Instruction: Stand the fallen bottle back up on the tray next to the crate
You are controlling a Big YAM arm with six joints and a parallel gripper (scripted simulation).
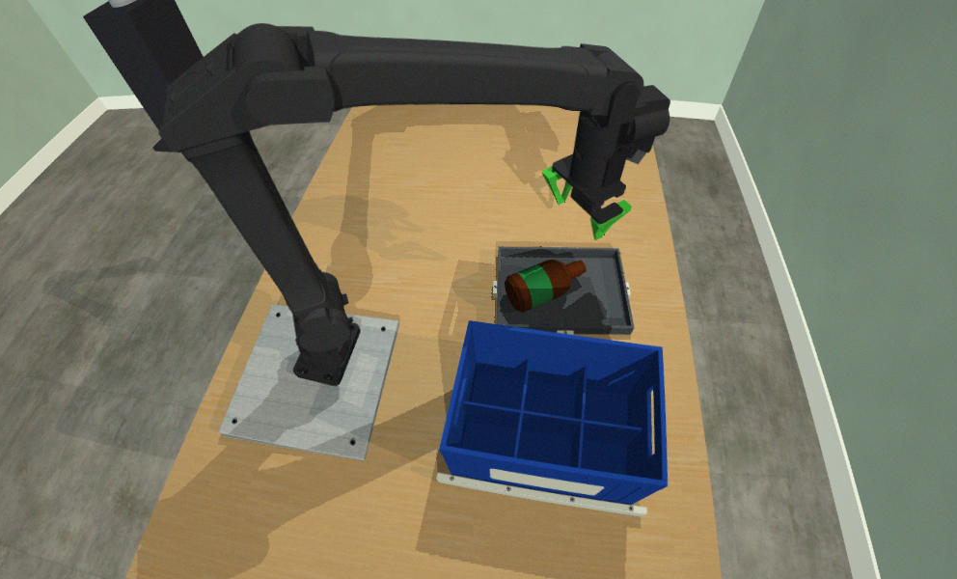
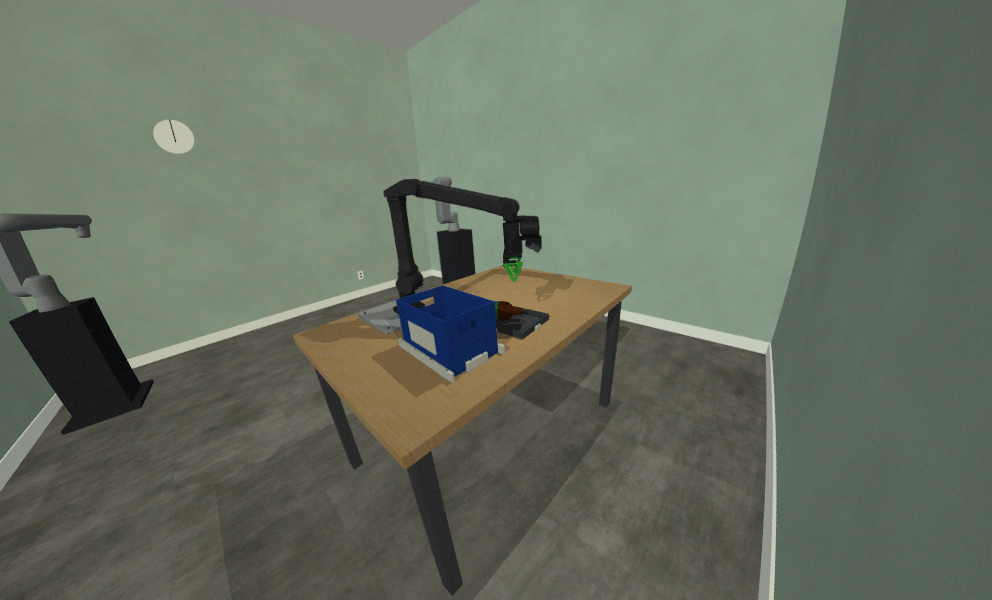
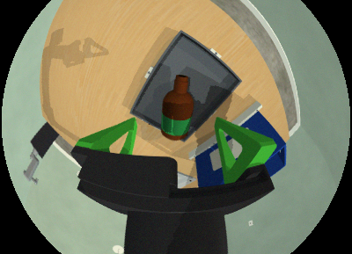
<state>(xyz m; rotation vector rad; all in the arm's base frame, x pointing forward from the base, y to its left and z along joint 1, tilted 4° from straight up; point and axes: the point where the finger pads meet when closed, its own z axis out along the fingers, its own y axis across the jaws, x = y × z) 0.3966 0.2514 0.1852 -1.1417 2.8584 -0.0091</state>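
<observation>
Right now my hand is 14 cm above the brown bottle, 4 cm to the left of it and 4 cm past it. From my hand the other things lie so: blue crate 32 cm to the right, 10 cm below; dark grey tray 17 cm below, 3 cm to the right, 1 cm behind.
</observation>
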